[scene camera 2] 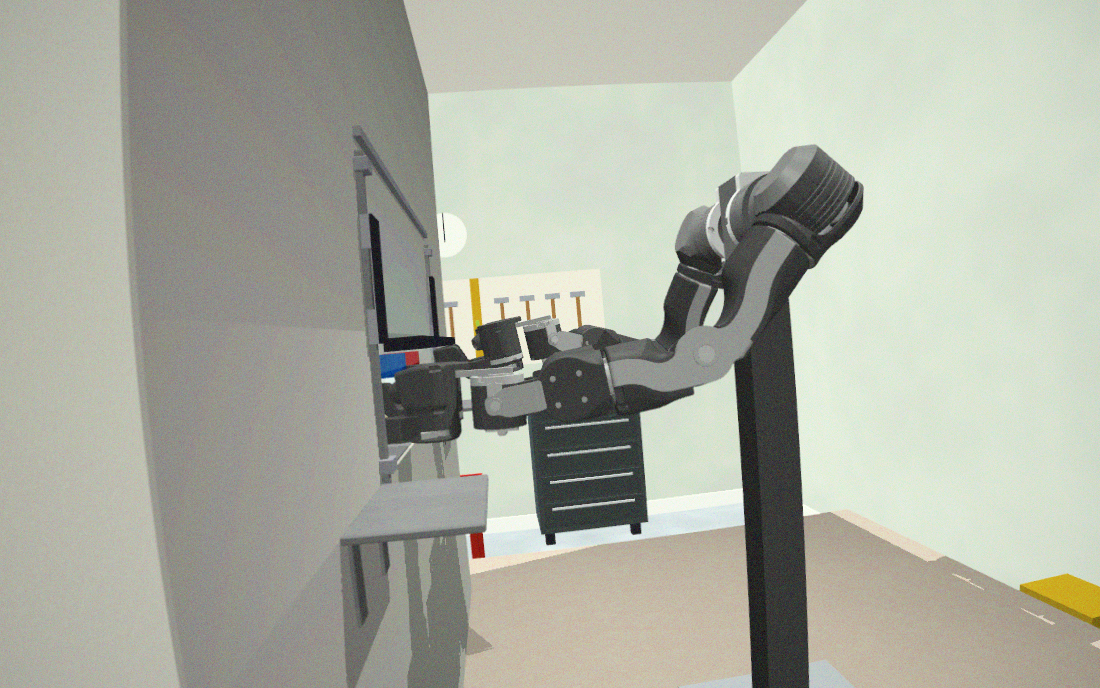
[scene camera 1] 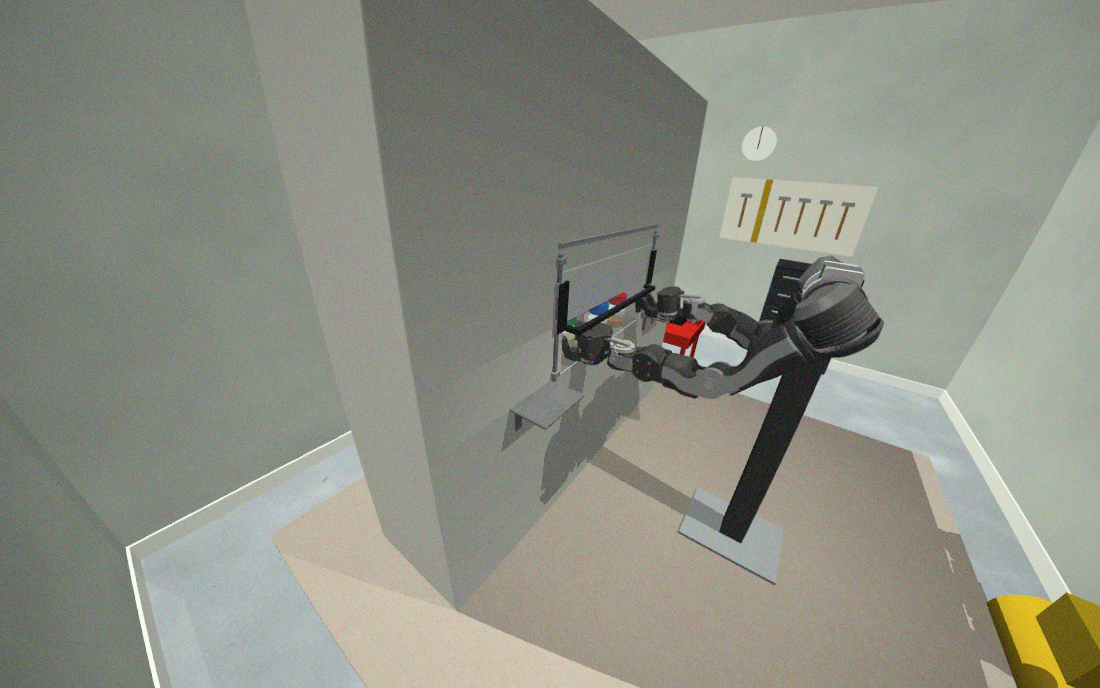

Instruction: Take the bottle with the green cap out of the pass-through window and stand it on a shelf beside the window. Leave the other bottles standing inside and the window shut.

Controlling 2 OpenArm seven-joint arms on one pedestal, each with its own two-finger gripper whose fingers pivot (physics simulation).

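Note:
The window's black-framed sash (scene camera 1: pixel 562 305) (scene camera 2: pixel 409 342) is raised, with an opening below its bottom bar. A green cap (scene camera 1: pixel 571 322) shows at the opening's near end in scene camera 1; its bottle is mostly hidden. A blue cap (scene camera 1: pixel 599 309) (scene camera 2: pixel 392 364) and a red cap (scene camera 1: pixel 618 298) (scene camera 2: pixel 412 357) show farther along. My left gripper (scene camera 1: pixel 567 348) (scene camera 2: pixel 391 410) is open and empty, at the opening's near end close below the green cap. My right gripper (scene camera 1: pixel 644 301) is shut and empty beside the sash's far end. A grey shelf (scene camera 1: pixel 546 405) (scene camera 2: pixel 421 509) sticks out below the window's near end.
The window's grey side rail (scene camera 1: pixel 556 356) (scene camera 2: pixel 361 194) stands close beside my left gripper. A red stand (scene camera 1: pixel 683 332) is on the wall's far side, near a dark drawer cabinet (scene camera 2: pixel 588 470). A yellow object (scene camera 1: pixel 1023 632) (scene camera 2: pixel 1066 596) lies at the right.

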